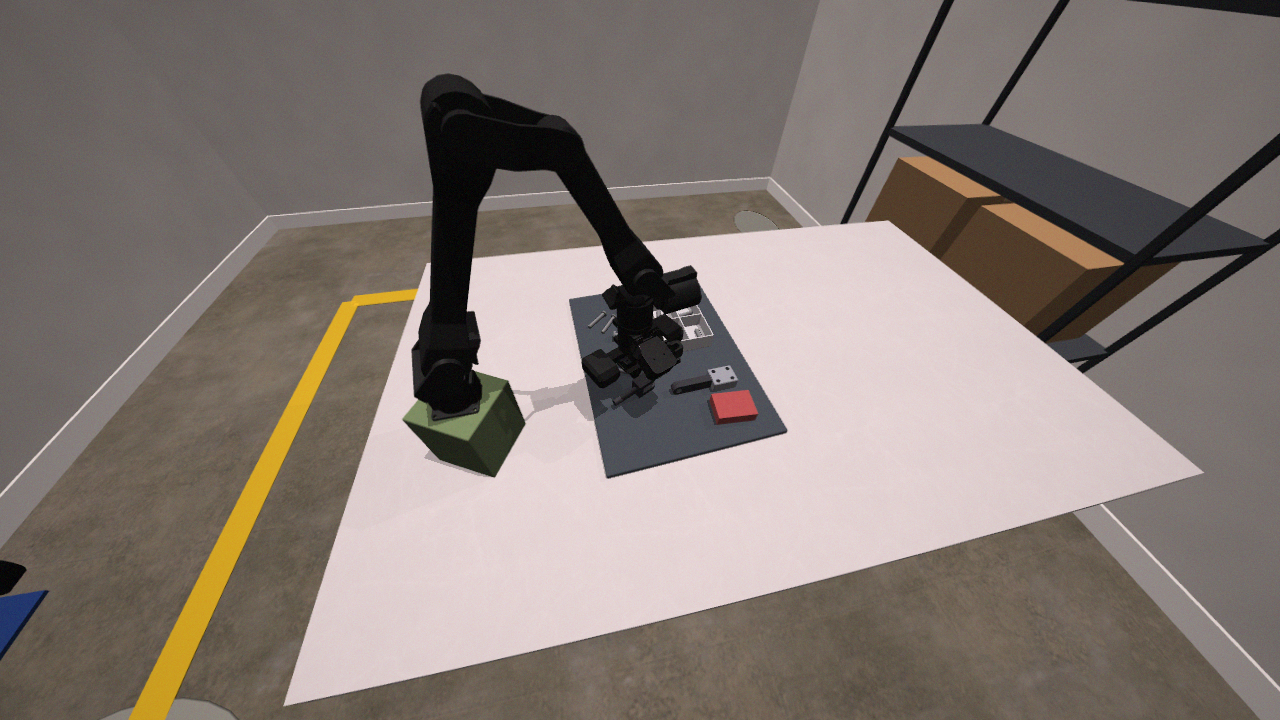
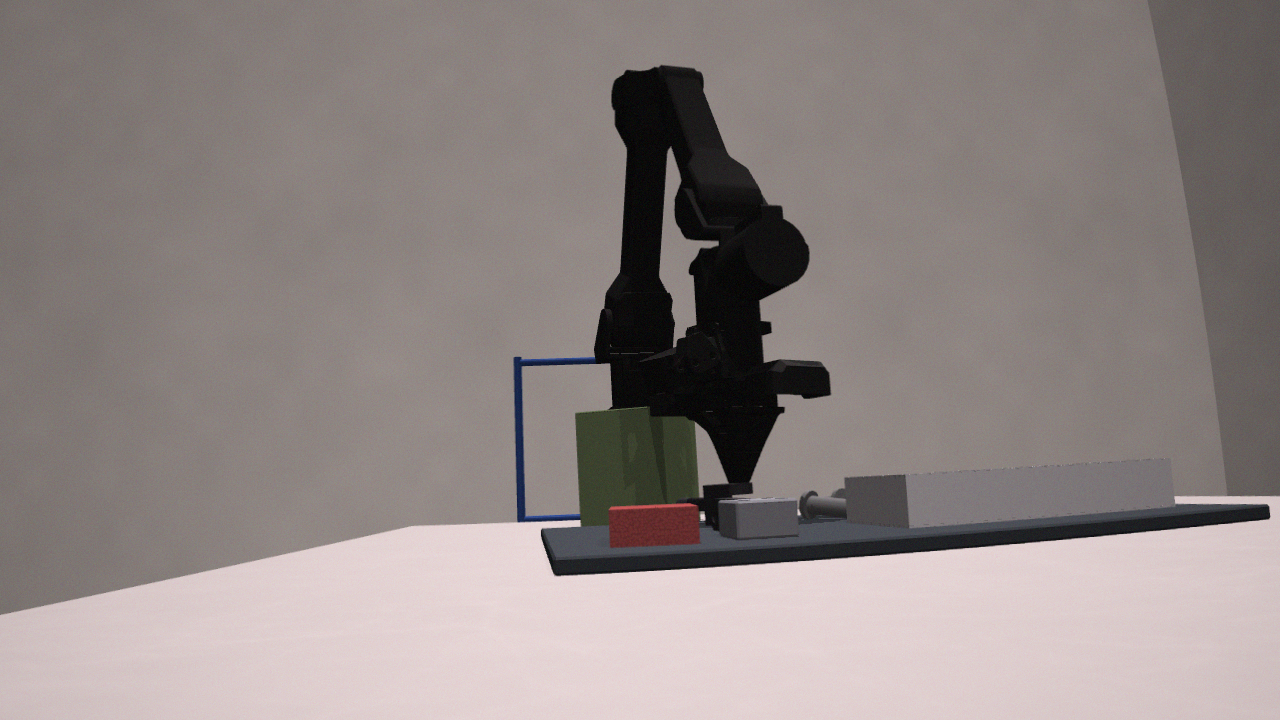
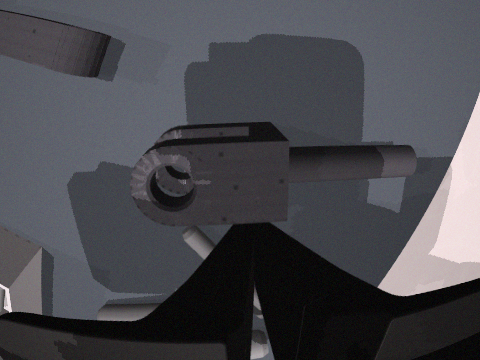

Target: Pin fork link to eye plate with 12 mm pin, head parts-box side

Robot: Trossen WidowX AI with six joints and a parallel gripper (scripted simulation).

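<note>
The fork link lies 10 mm ahead of my hand, 20 mm to the right of it and 40 mm below it. From my hand the other things lie so: grey mount (170 mm ahead, 30 mm to the right, 40 mm below); then dark mat (80 mm ahead, 70 mm to the left, 70 mm below); then eye plate (90 mm ahead, 30 mm to the right, 50 mm below).
</note>
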